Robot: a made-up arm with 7 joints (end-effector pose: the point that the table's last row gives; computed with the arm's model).
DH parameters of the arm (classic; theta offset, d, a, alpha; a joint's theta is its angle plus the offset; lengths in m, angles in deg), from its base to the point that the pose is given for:
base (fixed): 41.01 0 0.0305 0
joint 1: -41.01 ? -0.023 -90
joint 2: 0 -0.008 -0.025 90
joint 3: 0 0.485 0.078 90
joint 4: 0 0.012 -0.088 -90
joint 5: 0 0.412 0.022 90
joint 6: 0 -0.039 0.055 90
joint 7: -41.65 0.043 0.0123 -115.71
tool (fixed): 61.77 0.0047 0 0
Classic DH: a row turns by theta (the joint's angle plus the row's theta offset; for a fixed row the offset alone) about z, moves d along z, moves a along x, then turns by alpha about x.
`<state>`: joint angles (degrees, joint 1 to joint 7).
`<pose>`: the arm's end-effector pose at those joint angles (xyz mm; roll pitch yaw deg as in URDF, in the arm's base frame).
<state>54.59 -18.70 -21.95 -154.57 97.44 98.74 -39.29</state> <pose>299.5 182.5 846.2 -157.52 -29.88 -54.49</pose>
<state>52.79 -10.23 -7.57 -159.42 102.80 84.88 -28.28</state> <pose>226.6 262.9 777.7 -177.27 -16.33 -28.66</pose>
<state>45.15 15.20 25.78 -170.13 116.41 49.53 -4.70</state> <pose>58.2 311.6 636.7 157.18 41.06 -0.45</pose>
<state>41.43 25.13 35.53 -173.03 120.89 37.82 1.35</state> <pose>25.5 303.6 616.4 154.33 62.51 0.95</pose>
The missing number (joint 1, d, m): 0.618
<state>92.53 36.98 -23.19 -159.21 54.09 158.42 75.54</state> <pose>172.8 297.6 505.2 23.95 -31.03 33.27</pose>
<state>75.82 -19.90 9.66 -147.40 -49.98 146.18 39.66</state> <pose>16.2 309.1 848.9 10.85 -21.92 -173.79</pose>
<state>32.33 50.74 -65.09 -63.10 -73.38 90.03 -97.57</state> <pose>785.9 -49.4 973.0 151.30 22.76 109.76</pose>
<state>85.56 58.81 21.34 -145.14 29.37 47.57 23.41</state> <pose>-140.4 270.6 459.9 -169.90 53.67 163.90</pose>
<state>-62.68 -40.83 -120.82 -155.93 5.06 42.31 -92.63</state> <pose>-281.6 66.7 625.0 -105.51 8.92 174.13</pose>
